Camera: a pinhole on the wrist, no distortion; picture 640 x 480 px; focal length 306.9 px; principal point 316.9 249.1 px. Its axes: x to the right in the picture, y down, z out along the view. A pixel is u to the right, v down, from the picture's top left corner.
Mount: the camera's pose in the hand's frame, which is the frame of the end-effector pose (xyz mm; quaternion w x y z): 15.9 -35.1 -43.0 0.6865 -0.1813 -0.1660 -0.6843
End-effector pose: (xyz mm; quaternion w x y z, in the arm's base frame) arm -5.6 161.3 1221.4 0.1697 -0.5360 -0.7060 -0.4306
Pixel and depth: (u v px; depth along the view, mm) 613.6 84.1 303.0
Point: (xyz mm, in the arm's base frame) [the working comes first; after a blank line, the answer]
In the camera's frame: 292.9 -162.9 303.0

-7.1 358.1 851.9
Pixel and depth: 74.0 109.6 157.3
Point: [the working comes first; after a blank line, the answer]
In the camera's frame: -124.5 -71.5 157.3

157.3 166.5 1226.1
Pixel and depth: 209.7 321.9 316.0
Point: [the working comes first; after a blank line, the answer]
In the camera's frame: -110.4 75.0 316.0

190.7 374.4 1276.1
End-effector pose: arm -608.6 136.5 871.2 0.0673 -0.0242 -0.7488 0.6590
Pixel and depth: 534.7 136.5 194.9
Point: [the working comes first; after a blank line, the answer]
In the camera's frame: 138.3 -71.5 194.9

-581.2 -70.7 906.9
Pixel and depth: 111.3 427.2 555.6
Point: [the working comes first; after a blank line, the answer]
In the camera's frame: -372.2 322.4 555.6

-1015.3 -4.7 312.6
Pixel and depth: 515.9 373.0 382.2
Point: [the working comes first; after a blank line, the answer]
In the camera's frame: 247.8 154.3 382.2

-837.0 -251.3 904.4
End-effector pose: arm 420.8 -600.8 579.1 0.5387 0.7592 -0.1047 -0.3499
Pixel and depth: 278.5 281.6 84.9
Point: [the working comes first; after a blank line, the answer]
In the camera's frame: -10.6 9.0 84.9

426.4 -640.5 576.4
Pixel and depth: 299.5 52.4 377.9
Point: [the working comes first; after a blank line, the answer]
In the camera's frame: -21.4 -242.2 377.9

113.1 -760.6 767.4
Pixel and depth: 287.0 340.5 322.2
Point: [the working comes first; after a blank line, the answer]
In the camera's frame: -31.4 96.0 322.2

395.4 -888.3 620.5
